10 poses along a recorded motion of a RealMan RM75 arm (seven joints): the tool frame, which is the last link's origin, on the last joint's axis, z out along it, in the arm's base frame.
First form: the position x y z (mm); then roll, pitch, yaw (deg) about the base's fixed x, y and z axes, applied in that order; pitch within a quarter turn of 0, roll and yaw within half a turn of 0.
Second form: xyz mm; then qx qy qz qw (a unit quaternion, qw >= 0). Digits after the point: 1 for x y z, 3 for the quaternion.
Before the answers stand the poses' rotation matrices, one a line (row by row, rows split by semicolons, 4 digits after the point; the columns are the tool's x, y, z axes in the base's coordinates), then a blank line. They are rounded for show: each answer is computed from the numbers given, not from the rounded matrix.
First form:
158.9, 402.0, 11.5, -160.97, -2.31, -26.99
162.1, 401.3, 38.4, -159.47, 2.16, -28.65
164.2, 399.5, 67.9, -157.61, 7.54, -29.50
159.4, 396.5, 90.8, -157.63, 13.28, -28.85
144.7, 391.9, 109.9, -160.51, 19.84, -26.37
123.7, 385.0, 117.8, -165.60, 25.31, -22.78
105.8, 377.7, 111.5, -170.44, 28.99, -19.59
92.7, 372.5, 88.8, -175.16, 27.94, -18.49
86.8, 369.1, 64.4, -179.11, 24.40, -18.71
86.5, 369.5, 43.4, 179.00, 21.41, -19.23
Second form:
0.8904 -0.4173 0.1819; -0.4535 -0.8484 0.2733; 0.0403 -0.3258 -0.9446
0.8769 -0.4606 0.1372; -0.4791 -0.8155 0.3247; -0.0377 -0.3504 -0.9358
0.8628 -0.4988 0.0820; -0.4882 -0.7801 0.3913; -0.1312 -0.3776 -0.9166
0.8525 -0.5228 -0.0024; -0.4696 -0.7678 0.4358; -0.2297 -0.3704 -0.9000
0.8428 -0.5202 -0.1385; -0.4178 -0.7943 0.4410; -0.3394 -0.3138 -0.8867
0.8335 -0.4731 -0.2855; -0.3500 -0.8519 0.3896; -0.4275 -0.2248 -0.8756
0.8241 -0.4065 -0.3946; -0.2933 -0.9020 0.3167; -0.4847 -0.1453 -0.8626
0.8378 -0.3535 -0.4160; -0.2802 -0.9325 0.2281; -0.4685 -0.0745 -0.8803
0.8626 -0.3268 -0.3862; -0.2921 -0.9450 0.1472; -0.4131 -0.0141 -0.9106
0.8790 -0.3233 -0.3504; -0.3066 -0.9462 0.1037; -0.3650 0.0162 -0.9309

158.9, 402.0, 11.5, -0.960, 0.227, -0.058, 0.156
162.1, 401.3, 38.4, -0.952, 0.247, -0.026, 0.177
164.2, 399.5, 67.9, -0.943, 0.262, 0.013, 0.204
159.4, 396.5, 90.8, -0.938, 0.264, 0.062, 0.215
144.7, 391.9, 109.9, -0.939, 0.250, 0.127, 0.201
123.7, 385.0, 117.8, -0.944, 0.218, 0.189, 0.163
105.8, 377.7, 111.5, -0.947, 0.185, 0.232, 0.122
92.7, 372.5, 88.8, -0.955, 0.166, 0.231, 0.079
86.8, 369.1, 64.4, -0.964, 0.160, 0.207, 0.042
86.5, 369.5, 43.4, -0.969, 0.163, 0.185, 0.023

